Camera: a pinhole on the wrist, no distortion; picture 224 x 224 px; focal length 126.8 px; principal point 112.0 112.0 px. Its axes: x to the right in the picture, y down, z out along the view. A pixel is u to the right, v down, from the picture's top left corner.
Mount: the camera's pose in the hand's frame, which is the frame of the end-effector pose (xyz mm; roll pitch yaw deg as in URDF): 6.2 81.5 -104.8 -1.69 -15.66 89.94
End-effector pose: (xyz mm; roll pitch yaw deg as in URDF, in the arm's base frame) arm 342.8 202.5 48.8 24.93 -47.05 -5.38
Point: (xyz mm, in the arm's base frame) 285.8 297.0 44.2
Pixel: 170 177
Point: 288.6 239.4 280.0
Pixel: 165 45
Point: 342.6 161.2 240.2
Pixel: 113 37
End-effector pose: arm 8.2 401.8 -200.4 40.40 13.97 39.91
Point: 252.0 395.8 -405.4
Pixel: outside the picture
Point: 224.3 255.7 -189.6
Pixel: 51 86
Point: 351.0 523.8 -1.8
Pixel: 149 14
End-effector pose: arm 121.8 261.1 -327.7 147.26 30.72 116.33
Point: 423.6 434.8 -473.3
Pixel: 207 75
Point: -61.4 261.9 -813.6
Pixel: 17 15
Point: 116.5 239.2 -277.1
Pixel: 33 177
